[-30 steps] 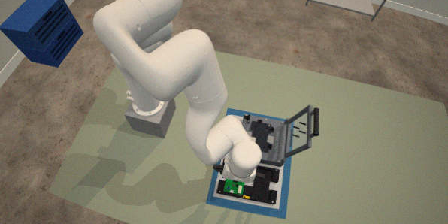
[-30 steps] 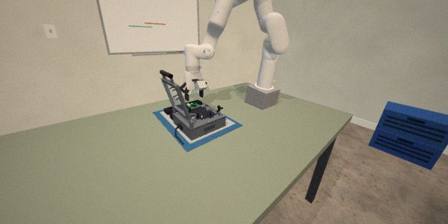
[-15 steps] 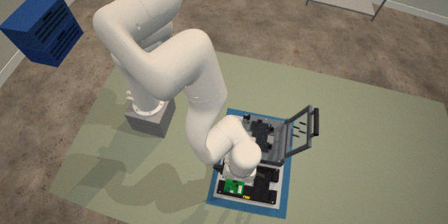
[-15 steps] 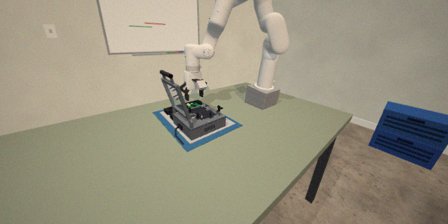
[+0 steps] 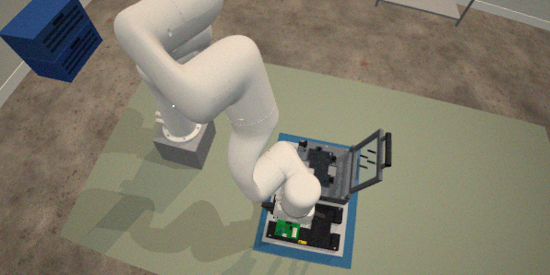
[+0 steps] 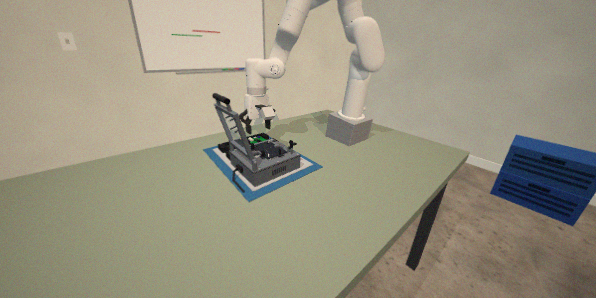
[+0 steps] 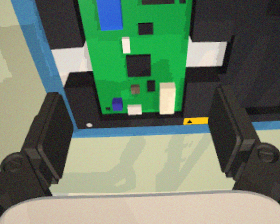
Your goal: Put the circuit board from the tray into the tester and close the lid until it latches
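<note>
The green circuit board is 60 mm below my hand. Also, from my hand: tester lid (180 mm ahead, 170 mm to the left, 100 mm above); then latch hook (230 mm to the left, 10 mm above).
</note>
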